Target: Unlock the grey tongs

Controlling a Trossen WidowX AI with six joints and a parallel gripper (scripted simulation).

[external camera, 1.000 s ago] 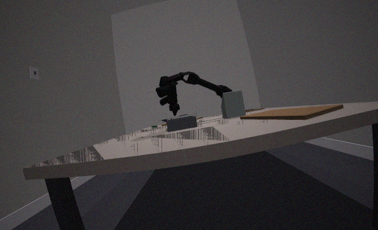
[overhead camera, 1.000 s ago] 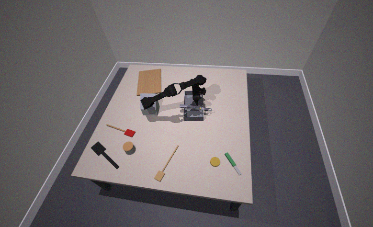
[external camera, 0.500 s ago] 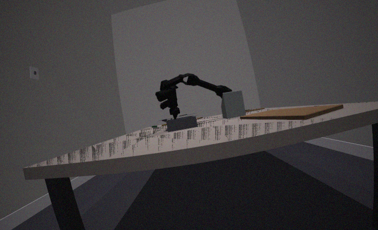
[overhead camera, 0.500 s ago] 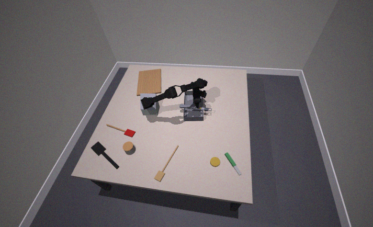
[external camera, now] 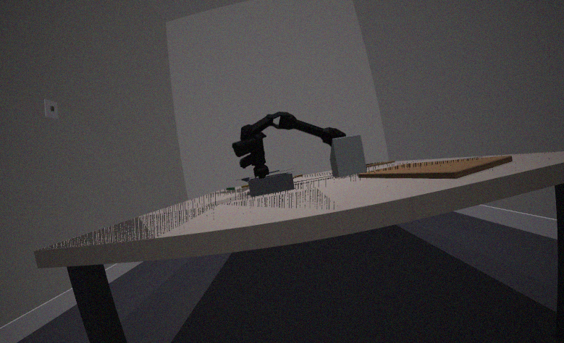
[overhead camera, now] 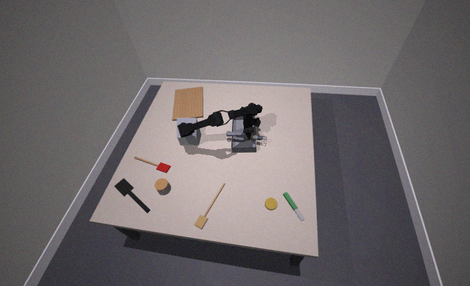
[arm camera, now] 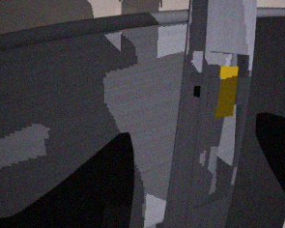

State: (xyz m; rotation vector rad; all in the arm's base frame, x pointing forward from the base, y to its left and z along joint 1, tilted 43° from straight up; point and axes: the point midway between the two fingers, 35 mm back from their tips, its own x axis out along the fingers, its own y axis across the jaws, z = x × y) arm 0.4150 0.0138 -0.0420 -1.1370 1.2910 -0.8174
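My gripper tip is now 20 mm short of the yellow lock piece and 20 mm below it. The rest, counted from my gripper tip: roasting tin (40 mm behind, 60 mm to the left, 20 mm below); then yellow disc (170 mm ahead, 440 mm to the right, 40 mm below); then green-handled tool (310 mm ahead, 440 mm to the right, 40 mm below).
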